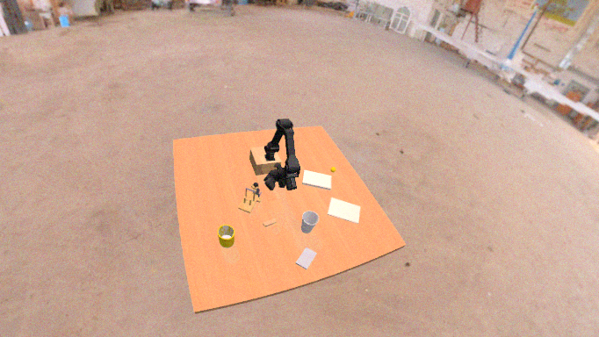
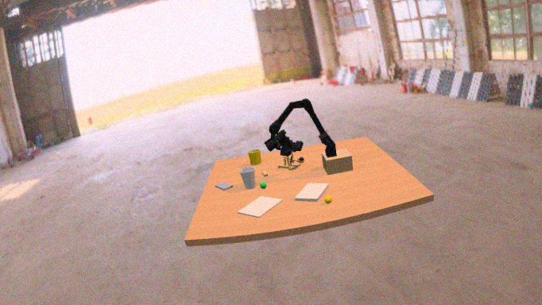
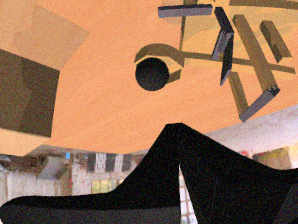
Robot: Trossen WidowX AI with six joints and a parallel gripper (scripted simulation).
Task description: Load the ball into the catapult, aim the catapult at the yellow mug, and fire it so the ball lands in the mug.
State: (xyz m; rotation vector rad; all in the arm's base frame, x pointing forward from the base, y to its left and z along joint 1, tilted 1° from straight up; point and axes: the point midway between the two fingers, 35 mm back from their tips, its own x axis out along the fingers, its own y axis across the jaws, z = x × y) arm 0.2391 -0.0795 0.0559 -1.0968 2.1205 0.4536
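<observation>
Right now the black ball is 3 cm behind my gripper tip, 3 cm to the right of it and 7 cm below it. From my gripper tip the other things lie so: small wooden block: 22 cm ahead, 1 cm to the right, 12 cm below; green ball: 22 cm ahead, 23 cm to the left, 11 cm below; wooden catapult: 3 cm ahead, 6 cm to the right, 8 cm below.
</observation>
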